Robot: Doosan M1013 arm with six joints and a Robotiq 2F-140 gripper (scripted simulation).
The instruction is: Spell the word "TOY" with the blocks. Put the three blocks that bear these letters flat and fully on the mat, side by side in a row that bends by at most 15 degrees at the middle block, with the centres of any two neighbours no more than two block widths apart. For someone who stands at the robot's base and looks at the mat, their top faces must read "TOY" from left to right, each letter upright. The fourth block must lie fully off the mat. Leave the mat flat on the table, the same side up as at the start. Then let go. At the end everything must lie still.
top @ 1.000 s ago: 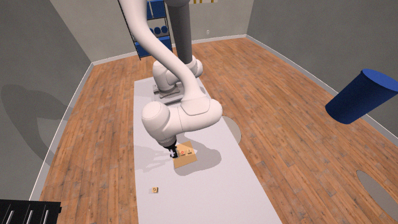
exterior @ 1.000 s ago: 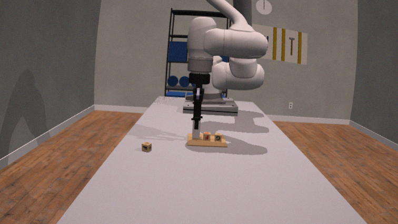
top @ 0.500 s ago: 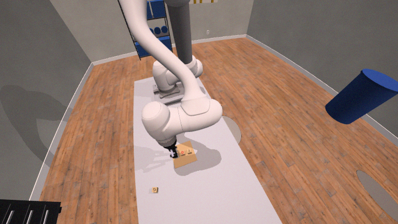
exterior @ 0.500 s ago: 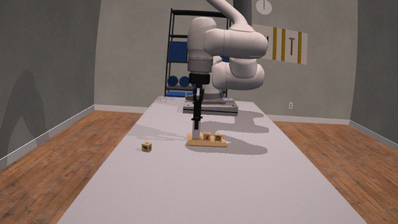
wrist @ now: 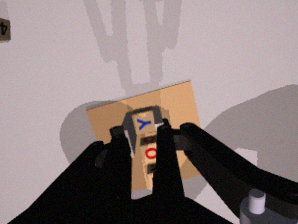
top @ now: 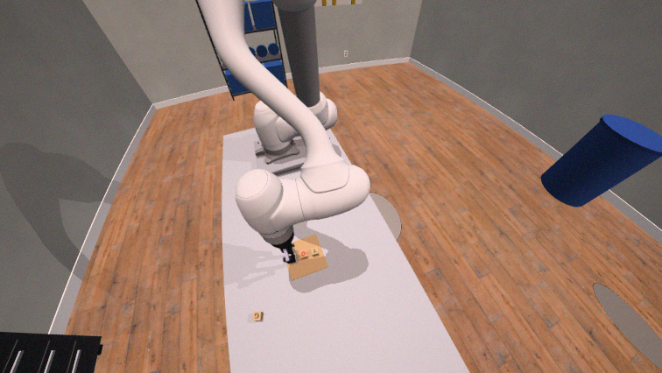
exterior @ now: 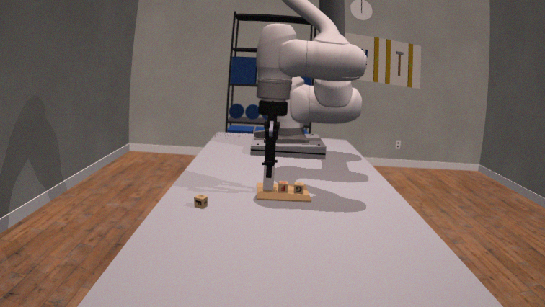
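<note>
Right now the tan mat is 40 mm to the left of my hand and 40 mm below it. The rest, counted from my hand: T block (80 mm to the left, 30 mm below, 10 mm ahead).
</note>
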